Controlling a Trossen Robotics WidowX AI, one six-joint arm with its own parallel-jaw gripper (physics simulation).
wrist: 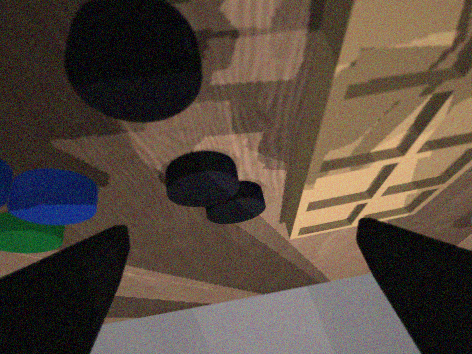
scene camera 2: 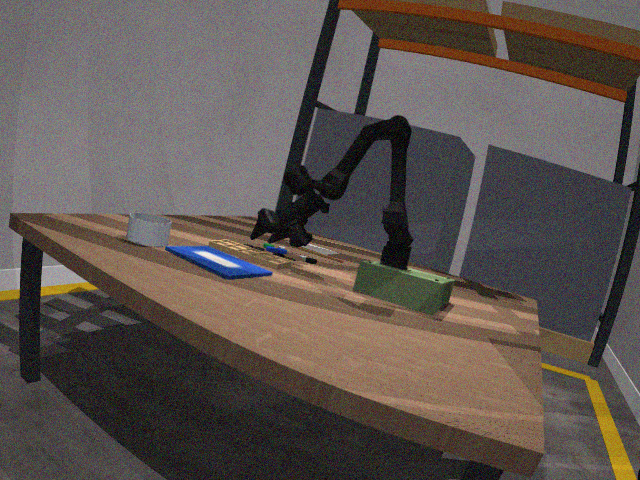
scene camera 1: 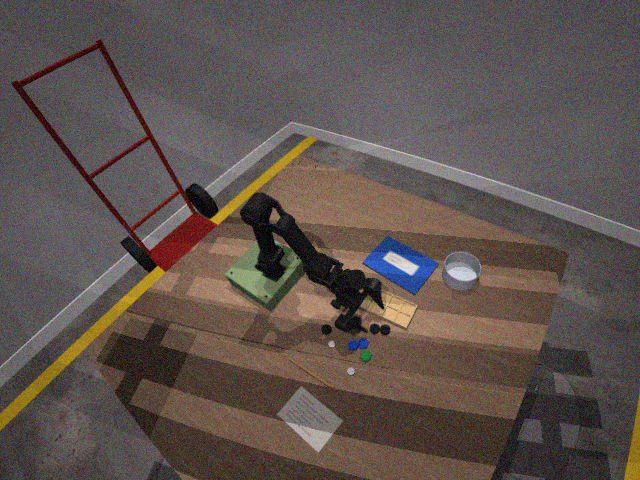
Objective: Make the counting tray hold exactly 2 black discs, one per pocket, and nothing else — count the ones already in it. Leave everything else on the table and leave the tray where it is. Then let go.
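Observation:
The pale wooden counting tray [scene camera 1: 399, 310] [scene camera 2: 225, 246] [wrist: 406, 156] lies flat, partly behind the gripper in scene camera 1. No disc shows in its visible pockets; the rest are hidden. Two black discs [scene camera 1: 374, 328] [scene camera 1: 385, 329] [wrist: 201, 179] [wrist: 241, 204] lie close together beside the tray. Another black disc [scene camera 1: 326, 329] lies farther toward the arm base. A large-looking black disc [wrist: 134, 60] is near the wrist camera. My gripper [scene camera 1: 373, 318] [scene camera 2: 262, 239] [wrist: 245, 232] is open and empty, low above the table by the tray's edge and the paired discs.
Blue discs [scene camera 1: 353, 345] [scene camera 1: 363, 343] [wrist: 54, 196], a green disc [scene camera 1: 366, 355] [wrist: 32, 235] and white discs [scene camera 1: 331, 344] [scene camera 1: 351, 371] lie nearby. A blue folder [scene camera 1: 424, 274] [scene camera 2: 250, 271] and a round container [scene camera 1: 461, 277] [scene camera 2: 148, 230] stand beyond the tray. A pencil [scene camera 1: 311, 373] and a paper [scene camera 1: 310, 417] lie opposite.

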